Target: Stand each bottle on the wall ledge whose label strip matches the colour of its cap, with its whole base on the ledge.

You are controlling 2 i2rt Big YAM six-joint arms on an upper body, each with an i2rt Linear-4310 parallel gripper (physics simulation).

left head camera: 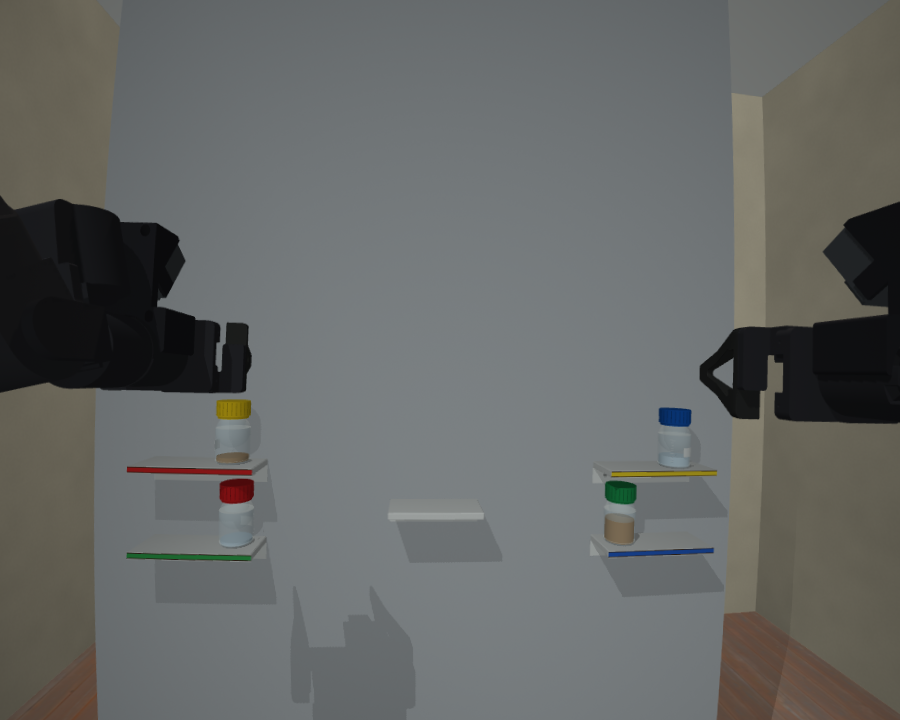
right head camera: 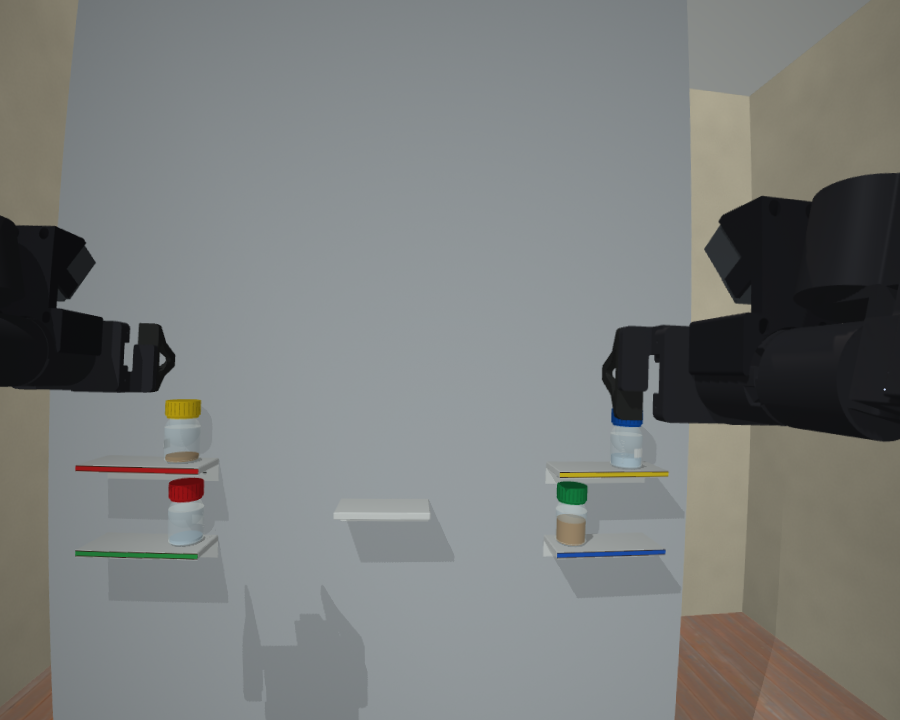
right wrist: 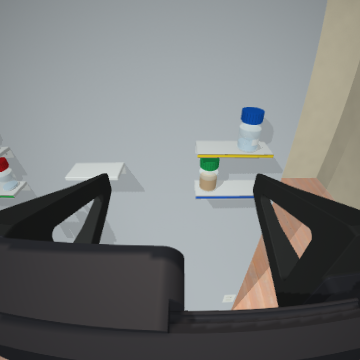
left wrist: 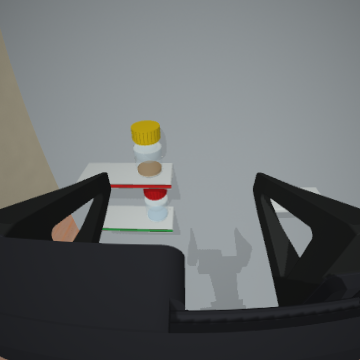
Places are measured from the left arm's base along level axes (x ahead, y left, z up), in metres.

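Pixels of known places: left gripper, fingertip midpoint: point(left head camera: 206, 359) point(right head camera: 131, 359) point(left wrist: 181, 180); right gripper, fingertip midpoint: point(left head camera: 748, 374) point(right head camera: 654, 374) point(right wrist: 181, 181).
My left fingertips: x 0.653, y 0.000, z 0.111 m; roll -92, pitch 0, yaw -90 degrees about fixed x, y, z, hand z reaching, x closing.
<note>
For each thing: its top centre in the pictures, then the offset to it from my left fingertips.
- yellow-capped bottle, top centre: point(left head camera: 233, 400) point(left wrist: 144, 125) point(right head camera: 183, 400) 0.070 m left, 0.258 m ahead, 0.069 m down
- red-strip ledge, top centre: point(left head camera: 200, 462) point(right head camera: 150, 461) point(left wrist: 125, 171) 0.121 m left, 0.254 m ahead, 0.174 m down
- red-capped bottle, top centre: point(left head camera: 237, 482) point(right head camera: 186, 481) point(left wrist: 154, 183) 0.062 m left, 0.260 m ahead, 0.209 m down
- green-strip ledge, top centre: point(left head camera: 200, 543) point(right head camera: 150, 542) point(left wrist: 134, 215) 0.121 m left, 0.254 m ahead, 0.314 m down
- blue-capped bottle, top centre: point(right head camera: 627, 409) point(left head camera: 675, 409) point(right wrist: 252, 109) 0.713 m right, 0.247 m ahead, 0.069 m down
- yellow-strip ledge, top centre: point(right head camera: 605, 466) point(left head camera: 653, 465) point(right wrist: 232, 146) 0.678 m right, 0.254 m ahead, 0.174 m down
- green-capped bottle, top centre: point(right head camera: 572, 485) point(left head camera: 620, 484) point(right wrist: 209, 157) 0.617 m right, 0.257 m ahead, 0.209 m down
- blue-strip ledge, top centre: point(right head camera: 602, 541) point(left head camera: 650, 540) point(right wrist: 226, 186) 0.678 m right, 0.254 m ahead, 0.314 m down
- plain white ledge, top centre: point(left head camera: 435, 505) point(right head camera: 383, 505) point(left wrist: 294, 196) point(right wrist: 94, 169) 0.278 m right, 0.254 m ahead, 0.244 m down
The yellow-capped bottle point(left head camera: 233, 435) point(left wrist: 147, 150) stands on the red-strip ledge point(left head camera: 168, 469) point(left wrist: 112, 174). The red-capped bottle point(left head camera: 236, 518) point(left wrist: 156, 204) stands on the green-strip ledge point(left head camera: 168, 556) point(left wrist: 125, 217) below. The blue-capped bottle point(left head camera: 674, 442) point(right wrist: 250, 132) stands on the yellow-strip ledge point(left head camera: 638, 473) point(right wrist: 217, 148). The green-capped bottle point(left head camera: 620, 518) point(right wrist: 208, 177) stands on the blue-strip ledge point(left head camera: 675, 551) point(right wrist: 232, 188). My left gripper point(left wrist: 181, 180) is open and empty, above the yellow cap in the head views. My right gripper point(right wrist: 181, 181) is open and empty; it partly hides the blue cap in the right head view.
A plain white ledge point(left head camera: 435, 510) point(right head camera: 382, 509) point(right wrist: 95, 171) without a coloured strip sticks out of the grey wall point(left head camera: 435, 262) between the two ledge pairs. Each pair has one ledge above the other. Beige side walls point(left head camera: 833, 337) point(left wrist: 17, 140) stand at both sides.
</note>
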